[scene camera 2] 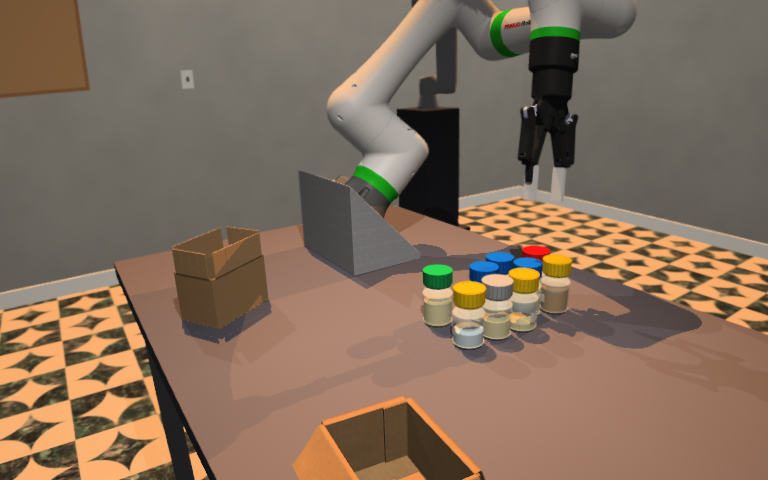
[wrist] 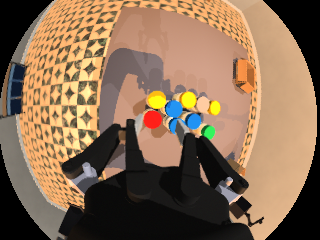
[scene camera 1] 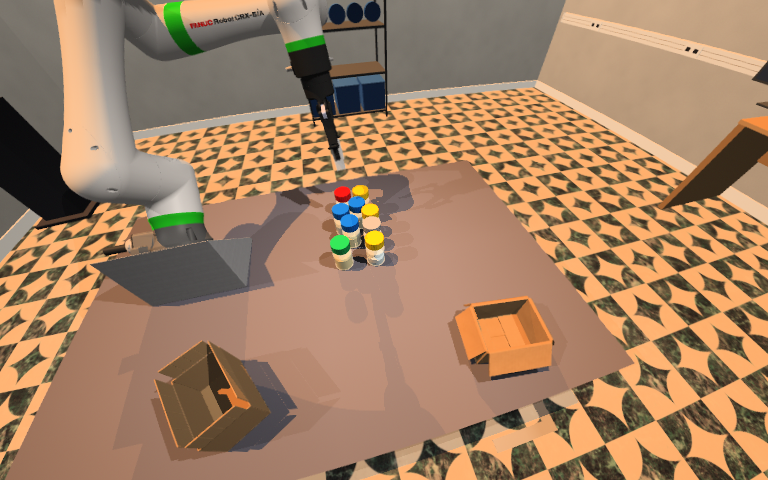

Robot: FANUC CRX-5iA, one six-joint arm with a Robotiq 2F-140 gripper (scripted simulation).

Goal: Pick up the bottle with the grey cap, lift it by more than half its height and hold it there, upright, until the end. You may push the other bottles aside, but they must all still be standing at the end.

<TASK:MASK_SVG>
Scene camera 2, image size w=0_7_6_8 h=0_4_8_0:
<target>my gripper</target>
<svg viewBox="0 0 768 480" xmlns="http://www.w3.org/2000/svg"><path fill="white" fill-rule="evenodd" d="M539 69L533 71L531 97L534 99L531 107L522 107L520 110L522 122L518 160L523 165L526 165L523 200L536 201L539 172L537 164L546 134L549 132L555 166L553 167L550 201L563 202L566 168L570 168L574 164L575 131L578 115L569 113L567 102L572 97L573 72L563 69Z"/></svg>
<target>brown box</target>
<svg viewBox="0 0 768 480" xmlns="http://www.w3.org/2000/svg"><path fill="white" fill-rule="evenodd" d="M257 230L227 227L229 246L225 248L223 247L221 227L185 241L178 246L173 259L175 265L174 277L182 320L221 329L268 300L264 254L261 252L260 234Z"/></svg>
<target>yellow-capped bottle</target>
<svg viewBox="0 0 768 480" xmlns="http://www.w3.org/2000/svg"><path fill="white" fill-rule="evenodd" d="M460 282L453 287L453 303L456 306L452 311L452 342L460 349L474 350L480 348L484 344L486 312L483 305L486 301L486 287L477 282Z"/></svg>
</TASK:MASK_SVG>
